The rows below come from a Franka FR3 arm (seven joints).
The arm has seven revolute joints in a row. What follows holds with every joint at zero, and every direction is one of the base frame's.
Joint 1 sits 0.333 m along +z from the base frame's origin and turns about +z.
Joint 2 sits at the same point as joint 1 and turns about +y.
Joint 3 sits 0.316 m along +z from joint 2 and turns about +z.
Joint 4 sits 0.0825 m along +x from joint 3 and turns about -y.
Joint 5 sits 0.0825 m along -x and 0.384 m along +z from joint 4 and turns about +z.
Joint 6 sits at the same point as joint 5 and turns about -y.
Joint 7 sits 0.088 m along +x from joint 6 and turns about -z.
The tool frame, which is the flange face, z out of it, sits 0.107 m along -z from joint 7; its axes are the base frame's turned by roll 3.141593, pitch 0 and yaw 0 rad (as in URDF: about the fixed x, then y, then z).
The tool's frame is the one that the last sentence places.
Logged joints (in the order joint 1, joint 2, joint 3, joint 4, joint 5, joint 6, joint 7), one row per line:
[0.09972, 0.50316, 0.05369, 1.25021, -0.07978, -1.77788, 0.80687]
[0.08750, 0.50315, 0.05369, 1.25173, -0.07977, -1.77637, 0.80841]
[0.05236, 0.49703, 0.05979, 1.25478, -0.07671, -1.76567, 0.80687]
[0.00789, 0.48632, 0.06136, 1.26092, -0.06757, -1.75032, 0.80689]
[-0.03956, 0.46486, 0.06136, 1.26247, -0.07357, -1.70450, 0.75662]
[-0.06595, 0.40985, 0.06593, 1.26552, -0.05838, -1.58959, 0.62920]
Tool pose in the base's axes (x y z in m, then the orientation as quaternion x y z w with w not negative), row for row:
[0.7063, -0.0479, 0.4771, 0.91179, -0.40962, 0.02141, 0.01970]
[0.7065, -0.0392, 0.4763, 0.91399, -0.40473, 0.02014, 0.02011]
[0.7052, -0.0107, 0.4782, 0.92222, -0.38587, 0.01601, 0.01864]
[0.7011, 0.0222, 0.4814, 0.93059, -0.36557, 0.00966, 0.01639]
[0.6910, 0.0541, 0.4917, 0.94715, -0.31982, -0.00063, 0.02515]
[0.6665, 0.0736, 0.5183, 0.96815, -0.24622, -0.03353, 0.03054]
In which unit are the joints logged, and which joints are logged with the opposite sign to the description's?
The joints are logged in radians. Opposite sign: joint 1, joint 4, joint 6.
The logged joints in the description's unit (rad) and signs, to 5 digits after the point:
[-0.09972, 0.50316, 0.05369, -1.25021, -0.07978, 1.77788, 0.80687]
[-0.08750, 0.50315, 0.05369, -1.25173, -0.07977, 1.77637, 0.80841]
[-0.05236, 0.49703, 0.05979, -1.25478, -0.07671, 1.76567, 0.80687]
[-0.00789, 0.48632, 0.06136, -1.26092, -0.06757, 1.75032, 0.80689]
[0.03956, 0.46486, 0.06136, -1.26247, -0.07357, 1.70450, 0.75662]
[0.06595, 0.40985, 0.06593, -1.26552, -0.05838, 1.58959, 0.62920]

